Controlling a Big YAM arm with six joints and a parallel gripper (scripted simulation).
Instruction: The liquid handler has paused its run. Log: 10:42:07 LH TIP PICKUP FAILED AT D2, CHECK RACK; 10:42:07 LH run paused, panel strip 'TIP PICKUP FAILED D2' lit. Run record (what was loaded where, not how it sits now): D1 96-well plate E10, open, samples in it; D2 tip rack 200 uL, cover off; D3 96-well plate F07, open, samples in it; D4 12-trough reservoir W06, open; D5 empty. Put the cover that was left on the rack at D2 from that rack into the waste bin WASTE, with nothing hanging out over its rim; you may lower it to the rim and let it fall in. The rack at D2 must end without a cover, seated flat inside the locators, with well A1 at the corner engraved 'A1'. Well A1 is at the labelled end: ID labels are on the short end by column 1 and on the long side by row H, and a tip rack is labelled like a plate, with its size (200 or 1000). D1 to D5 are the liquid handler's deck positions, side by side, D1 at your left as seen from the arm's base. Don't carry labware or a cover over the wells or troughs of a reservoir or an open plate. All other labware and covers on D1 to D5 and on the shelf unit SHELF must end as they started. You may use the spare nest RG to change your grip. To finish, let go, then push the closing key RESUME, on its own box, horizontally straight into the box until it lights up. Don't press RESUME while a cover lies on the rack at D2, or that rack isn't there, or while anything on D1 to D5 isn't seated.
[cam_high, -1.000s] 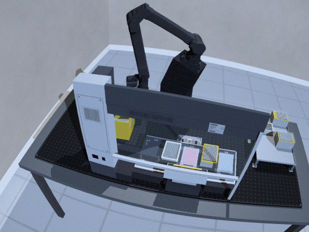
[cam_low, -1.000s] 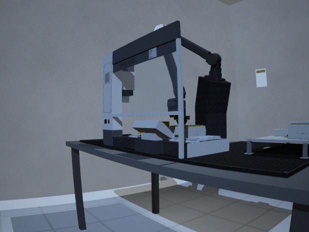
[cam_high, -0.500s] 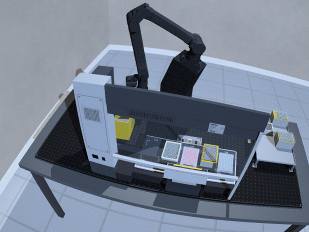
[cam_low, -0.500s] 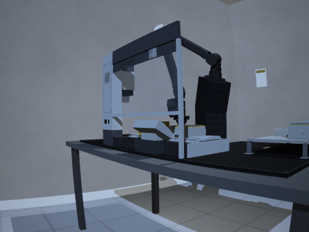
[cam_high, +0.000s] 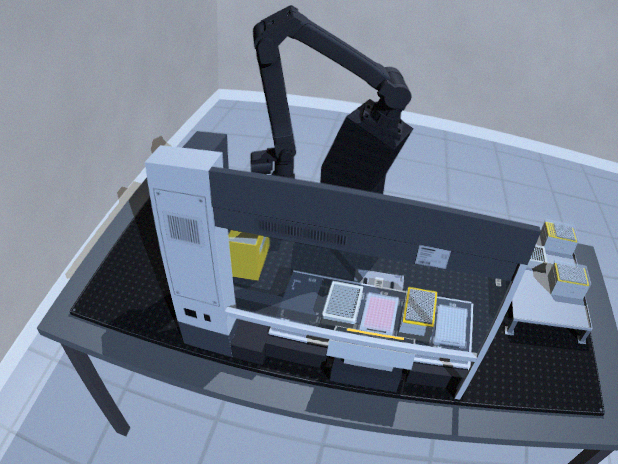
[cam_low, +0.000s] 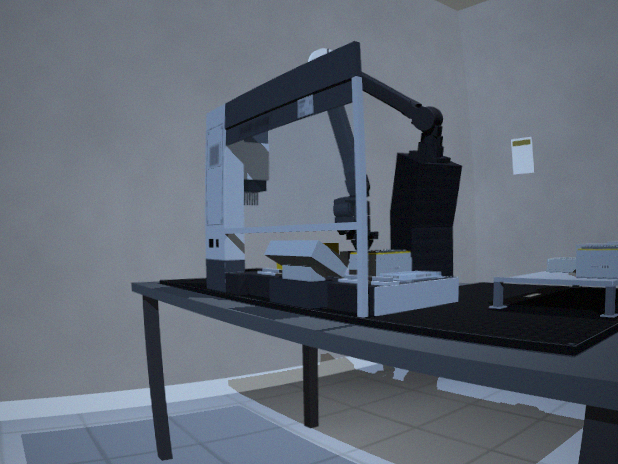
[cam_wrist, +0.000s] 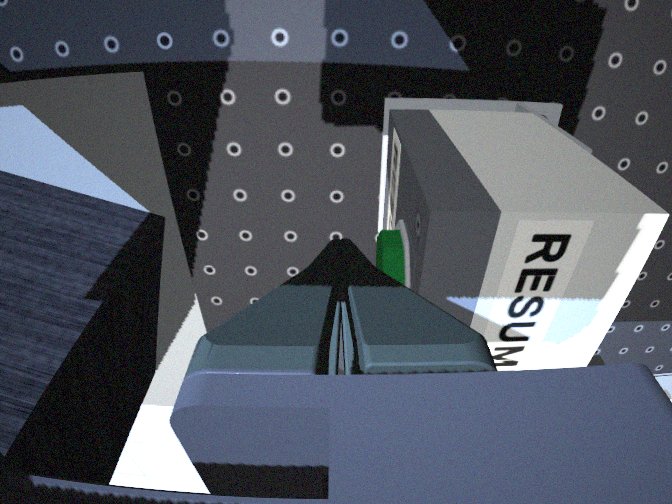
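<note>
Right now the resume box is 4 cm to the right of my hand and 1 cm below it. The rest, counted from my hand: clear cover (17 cm ahead, 9 cm to the right, 6 cm below); reservoir W06 (34 cm ahead, 24 cm to the left, 1 cm below); yellow waste bin (17 cm ahead, 9 cm to the right, 4 cm below).
</note>
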